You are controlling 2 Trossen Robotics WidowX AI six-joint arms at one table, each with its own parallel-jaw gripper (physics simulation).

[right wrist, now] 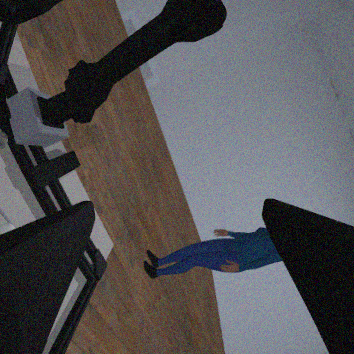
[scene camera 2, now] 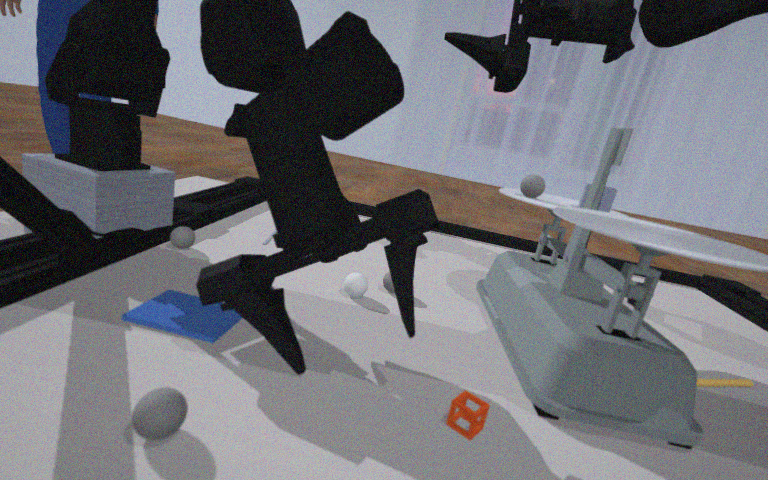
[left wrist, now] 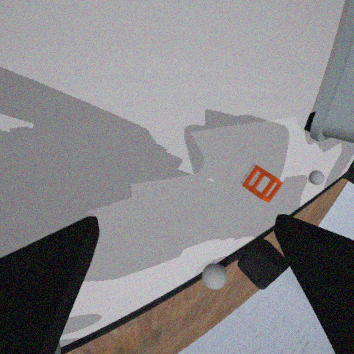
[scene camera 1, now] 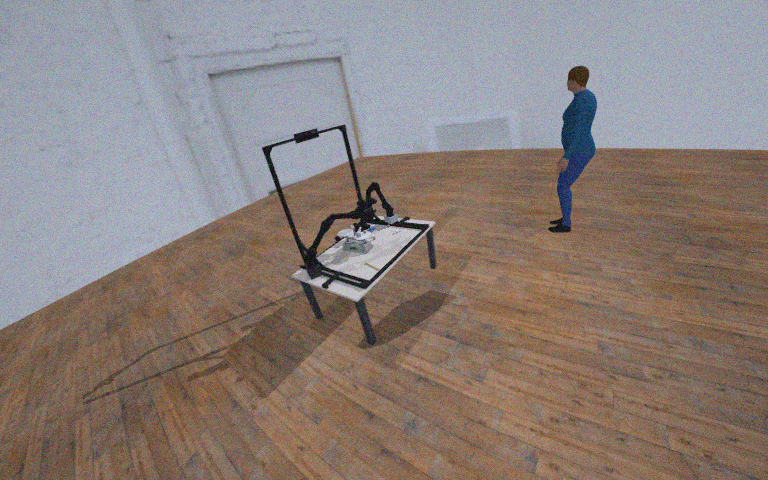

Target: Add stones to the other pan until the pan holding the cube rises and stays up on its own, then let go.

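Where they show: left gripper, fingertip midpoint: [scene camera 2: 356, 355] [left wrist: 188, 224]; right gripper, fingertip midpoint: [right wrist: 179, 208] [scene camera 2: 450, 1] [scene camera 1: 376, 205]; left arm's base at its link origin: [right wrist: 50, 113] [scene camera 2: 105, 163] [scene camera 1: 390, 215]; right arm's base at its link origin: [scene camera 1: 312, 266].
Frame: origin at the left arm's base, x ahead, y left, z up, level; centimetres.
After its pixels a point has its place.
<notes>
The grey-green scale [scene camera 2: 611, 345] {x 54.9, y -0.5, z -2.1 cm} [scene camera 1: 357, 245] {x 55.3, y 17.1, z -2.4 cm} stands at the right of scene camera 2. Its far pan [scene camera 2: 557, 199] {x 48.8, y 23.1, z 5.6 cm} bears a grey stone [scene camera 2: 532, 185] {x 45.6, y 16.8, z 7.2 cm}; its near pan [scene camera 2: 679, 240] {x 56.9, y 0.9, z 6.8 cm} shows nearly edge-on. A bluish-grey block [scene camera 2: 607, 196] {x 53.3, y 16.9, z 7.7 cm} is partly hidden behind the post; I cannot tell which pan bears it. A white stone [scene camera 2: 355, 284] {x 30.6, y 5.6, z -6.8 cm} and grey stones [scene camera 2: 159, 413] {x 30.7, y -20.8, z -6.5 cm} [scene camera 2: 182, 236] {x 8.7, y 2.8, z -6.8 cm} lie on the table. Another grey stone [scene camera 2: 388, 281] {x 32.9, y 10.2, z -7.1 cm} is partly behind a finger. My left gripper [scene camera 2: 356, 353] {x 37.3, y -8.8, z -6.2 cm} [left wrist: 188, 224] {x 37.3, y -8.8, z -6.2 cm} is open and empty above the table, left of the scale. My right gripper [right wrist: 179, 208] {x 29.7, y 21.8, z 26.3 cm} is open and empty, high up.
An orange open-frame cube [scene camera 2: 468, 414] {x 46.4, y -9.2, z -7.0 cm} [left wrist: 262, 183] {x 47.1, y -8.4, z -8.4 cm} lies on the table between left gripper and scale. A blue pad [scene camera 2: 181, 316] {x 21.2, y -9.6, z -8.3 cm} lies at the left and a yellow stick [scene camera 2: 724, 382] {x 68.7, y 15.7, z -8.2 cm} beyond the scale. A person [scene camera 1: 577, 135] [right wrist: 215, 255] stands away from the table.
</notes>
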